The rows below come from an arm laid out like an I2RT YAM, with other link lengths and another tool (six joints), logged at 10 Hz.
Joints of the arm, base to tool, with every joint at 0 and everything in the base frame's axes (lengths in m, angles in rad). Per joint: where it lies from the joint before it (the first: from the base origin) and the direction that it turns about. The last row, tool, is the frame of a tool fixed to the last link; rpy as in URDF.
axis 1: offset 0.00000 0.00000 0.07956 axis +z
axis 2: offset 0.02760 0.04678 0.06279 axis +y
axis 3: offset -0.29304 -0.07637 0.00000 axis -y
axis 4: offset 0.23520 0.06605 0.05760 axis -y
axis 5: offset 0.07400 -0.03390 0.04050 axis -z
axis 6: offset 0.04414 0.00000 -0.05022 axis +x
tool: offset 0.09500 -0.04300 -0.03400 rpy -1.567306 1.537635 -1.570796
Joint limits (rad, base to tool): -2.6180..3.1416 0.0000..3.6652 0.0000..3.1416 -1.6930..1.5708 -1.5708..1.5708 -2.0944..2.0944
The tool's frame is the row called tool.
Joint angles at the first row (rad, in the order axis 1, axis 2, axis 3, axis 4, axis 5, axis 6):
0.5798 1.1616 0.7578 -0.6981 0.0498 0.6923
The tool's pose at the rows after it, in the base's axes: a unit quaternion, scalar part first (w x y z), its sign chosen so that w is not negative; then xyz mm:
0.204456, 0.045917, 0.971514, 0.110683, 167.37, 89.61, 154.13
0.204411, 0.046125, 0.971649, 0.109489, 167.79, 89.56, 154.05
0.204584, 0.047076, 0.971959, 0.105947, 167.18, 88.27, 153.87
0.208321, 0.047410, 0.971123, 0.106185, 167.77, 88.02, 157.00
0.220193, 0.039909, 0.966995, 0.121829, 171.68, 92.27, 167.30
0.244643, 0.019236, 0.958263, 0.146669, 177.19, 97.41, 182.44
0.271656, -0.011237, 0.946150, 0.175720, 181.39, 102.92, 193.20
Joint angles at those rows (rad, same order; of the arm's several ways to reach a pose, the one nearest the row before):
0.5790 1.1612 0.7593 -0.7009 0.0559 0.6926
0.5790 1.1639 0.7605 -0.7009 0.0579 0.6926
0.5795 1.1628 0.7593 -0.7048 0.0643 0.6936
0.5798 1.1569 0.7680 -0.7128 0.0685 0.6934
0.5798 1.1402 0.7962 -0.7187 0.0535 0.6808
0.5798 1.1036 0.8251 -0.7126 0.0299 0.6434
0.5798 1.0586 0.8258 -0.6772 -0.0067 0.5906

